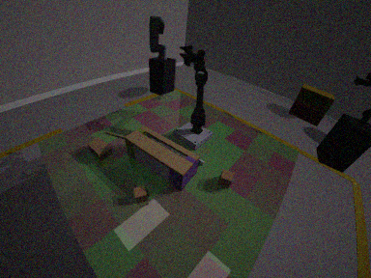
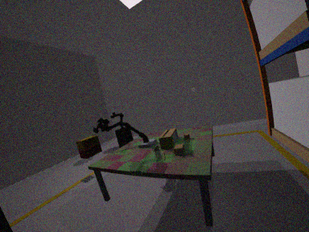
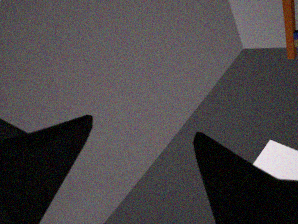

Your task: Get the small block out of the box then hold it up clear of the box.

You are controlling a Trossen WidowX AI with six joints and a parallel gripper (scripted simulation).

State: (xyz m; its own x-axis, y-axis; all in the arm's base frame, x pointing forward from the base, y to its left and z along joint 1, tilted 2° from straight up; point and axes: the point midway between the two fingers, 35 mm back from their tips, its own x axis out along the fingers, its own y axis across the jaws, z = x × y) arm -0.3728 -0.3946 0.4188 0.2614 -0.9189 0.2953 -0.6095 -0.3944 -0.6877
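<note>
The clear-fronted box lies 680 mm ahead of my gripper tip, 410 mm to the left of it and 380 mm below it. Round my gripper tip: thin tan rod 720 mm ahead, 20 mm to the left, 440 mm below.
</note>
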